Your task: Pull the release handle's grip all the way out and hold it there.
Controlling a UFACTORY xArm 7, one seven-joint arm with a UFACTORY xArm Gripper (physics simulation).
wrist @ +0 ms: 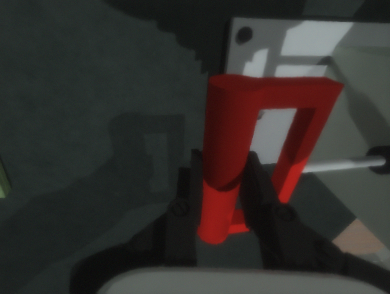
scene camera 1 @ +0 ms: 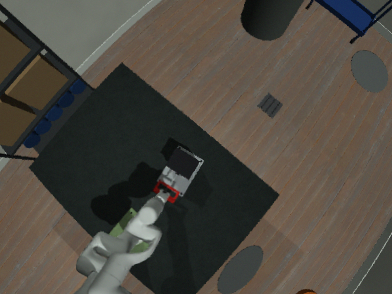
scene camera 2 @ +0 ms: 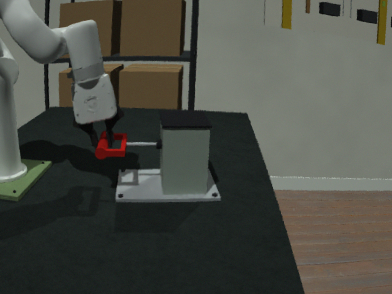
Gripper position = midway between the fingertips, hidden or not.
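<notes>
The gripper (scene camera 2: 104, 146). Same gripper, wrist view (wrist: 220, 166).
</notes>
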